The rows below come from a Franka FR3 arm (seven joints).
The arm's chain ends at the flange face. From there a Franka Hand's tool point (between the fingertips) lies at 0.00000 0.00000 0.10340 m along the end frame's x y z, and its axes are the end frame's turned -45 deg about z.
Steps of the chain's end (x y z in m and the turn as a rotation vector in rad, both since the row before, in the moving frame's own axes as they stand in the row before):
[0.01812, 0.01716, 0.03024, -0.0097, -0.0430, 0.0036]
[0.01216, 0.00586, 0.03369, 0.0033, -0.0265, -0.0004]
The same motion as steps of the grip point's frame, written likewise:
[-0.00317, 0.02251, 0.03014, 0.0235, -0.0373, 0.0036]
[0.00276, 0.01056, 0.03365, 0.0211, -0.0164, -0.0004]

